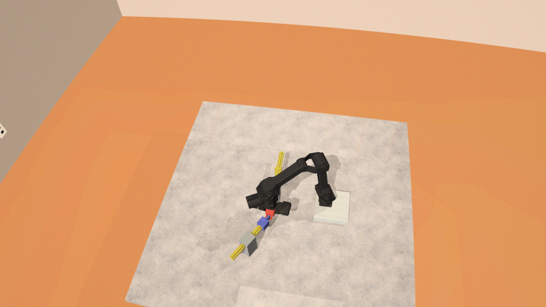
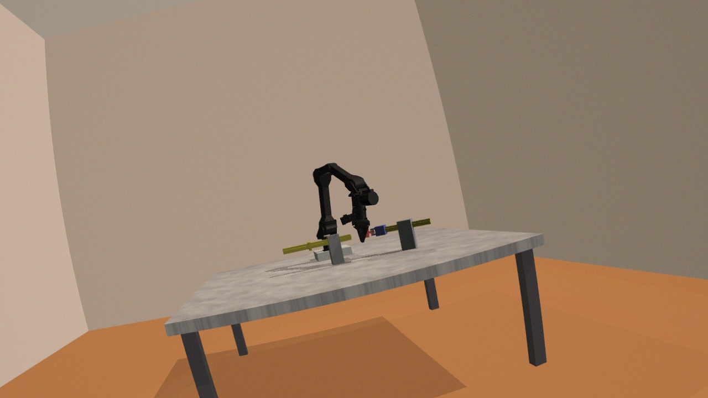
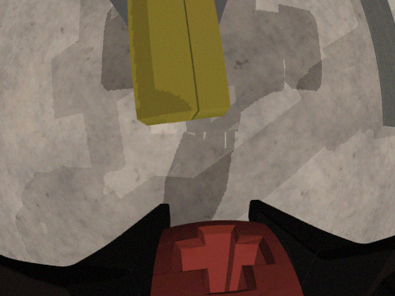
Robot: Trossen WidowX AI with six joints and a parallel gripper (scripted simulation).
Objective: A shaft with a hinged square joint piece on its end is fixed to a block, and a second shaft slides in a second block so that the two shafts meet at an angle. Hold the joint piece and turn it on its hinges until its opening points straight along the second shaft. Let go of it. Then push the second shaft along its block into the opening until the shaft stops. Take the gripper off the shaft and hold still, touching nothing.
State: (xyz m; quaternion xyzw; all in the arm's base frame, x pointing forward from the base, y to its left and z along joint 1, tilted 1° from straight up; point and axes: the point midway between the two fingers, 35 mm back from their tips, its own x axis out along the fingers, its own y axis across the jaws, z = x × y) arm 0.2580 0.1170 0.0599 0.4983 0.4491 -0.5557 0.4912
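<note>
Right now my gripper tip is 40 mm below the red joint piece and 20 mm to the right of it.
</note>
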